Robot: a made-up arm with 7 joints.
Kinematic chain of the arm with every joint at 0, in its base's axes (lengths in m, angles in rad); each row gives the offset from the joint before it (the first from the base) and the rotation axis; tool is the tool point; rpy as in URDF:
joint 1: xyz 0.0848 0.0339 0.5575 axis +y
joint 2: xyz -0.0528 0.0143 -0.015 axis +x
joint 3: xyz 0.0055 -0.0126 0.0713 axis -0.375 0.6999 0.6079
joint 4: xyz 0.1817 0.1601 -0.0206 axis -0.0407 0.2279 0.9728
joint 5: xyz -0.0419 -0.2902 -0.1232 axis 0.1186 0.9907 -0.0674
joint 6: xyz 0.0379 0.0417 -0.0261 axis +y
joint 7: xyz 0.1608 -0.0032 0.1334 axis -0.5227 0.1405 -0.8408
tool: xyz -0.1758 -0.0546 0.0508 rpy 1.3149 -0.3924 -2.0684
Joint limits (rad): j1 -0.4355..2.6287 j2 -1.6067..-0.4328 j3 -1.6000..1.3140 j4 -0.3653..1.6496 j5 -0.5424..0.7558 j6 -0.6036..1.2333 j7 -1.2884..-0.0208
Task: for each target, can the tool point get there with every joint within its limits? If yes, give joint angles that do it. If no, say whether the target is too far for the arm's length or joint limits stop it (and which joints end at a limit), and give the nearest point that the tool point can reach.
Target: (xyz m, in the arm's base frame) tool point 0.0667 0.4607 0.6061
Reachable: no: joint limits stop it (at a limit: joint 1, joint 2, joint 4, joint 5, joint 7) | nearest point 0.0911 0.5205 0.8762 | short by 0.278 m
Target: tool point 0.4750 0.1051 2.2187
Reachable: no: too far | nearest point 0.2447 0.0719 1.2381 | short by 1.008 m
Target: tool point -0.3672 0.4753 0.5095
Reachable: no: joint limits stop it (at a limit: joint 2, joint 4, joint 6, joint 7) | nearest point -0.3495 0.2890 0.5114 | short by 0.187 m
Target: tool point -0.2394 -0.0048 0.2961
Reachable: yes | joints 2.2848 -1.2939 0.2691 0.8808 0.1592 0.3175 -0.1678
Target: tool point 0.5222 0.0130 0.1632
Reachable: yes | joints 1.4508 -0.8042 -0.9864 1.1497 0.2397 0.3219 -0.7920
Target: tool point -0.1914 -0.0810 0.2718
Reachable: yes | joints 1.8603 -1.2862 0.5620 0.8592 -0.1541 0.7772 -0.1250
